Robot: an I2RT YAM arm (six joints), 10 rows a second.
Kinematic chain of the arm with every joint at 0, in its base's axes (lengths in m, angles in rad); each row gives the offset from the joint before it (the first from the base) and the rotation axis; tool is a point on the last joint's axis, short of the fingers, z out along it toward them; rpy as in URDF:
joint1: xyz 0 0 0.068 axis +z
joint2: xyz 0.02 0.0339 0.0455 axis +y
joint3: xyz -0.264 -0.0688 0 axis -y
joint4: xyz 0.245 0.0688 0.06 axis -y
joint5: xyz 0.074 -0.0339 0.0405 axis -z
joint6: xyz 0.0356 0 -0.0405 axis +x
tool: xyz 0 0 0 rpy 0 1.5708 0
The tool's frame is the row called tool.
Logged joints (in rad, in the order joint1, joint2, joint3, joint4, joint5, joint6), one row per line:
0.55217 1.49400 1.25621 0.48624 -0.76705 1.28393
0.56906 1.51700 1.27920 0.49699 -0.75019 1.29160
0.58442 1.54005 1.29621 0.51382 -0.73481 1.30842
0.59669 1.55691 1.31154 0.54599 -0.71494 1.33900
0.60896 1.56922 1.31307 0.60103 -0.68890 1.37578
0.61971 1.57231 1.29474 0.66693 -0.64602 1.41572
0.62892 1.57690 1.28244 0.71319 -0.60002 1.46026
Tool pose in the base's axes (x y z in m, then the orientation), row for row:
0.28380 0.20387 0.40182 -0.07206 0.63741 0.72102 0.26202
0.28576 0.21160 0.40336 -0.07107 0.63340 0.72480 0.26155
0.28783 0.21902 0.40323 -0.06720 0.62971 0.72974 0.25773
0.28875 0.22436 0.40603 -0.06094 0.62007 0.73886 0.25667
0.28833 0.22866 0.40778 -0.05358 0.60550 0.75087 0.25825
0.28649 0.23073 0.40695 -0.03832 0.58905 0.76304 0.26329
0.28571 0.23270 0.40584 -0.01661 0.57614 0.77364 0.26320
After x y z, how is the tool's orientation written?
As a quaternion, x y z w.
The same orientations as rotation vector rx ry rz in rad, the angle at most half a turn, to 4 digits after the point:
-0.1950 1.7248 1.9510
-0.1924 1.7143 1.9617
-0.1822 1.7077 1.9790
-0.1654 1.6825 2.0048
-0.1453 1.6416 2.0357
-0.1036 1.5929 2.0634
-0.0449 1.5580 2.0921

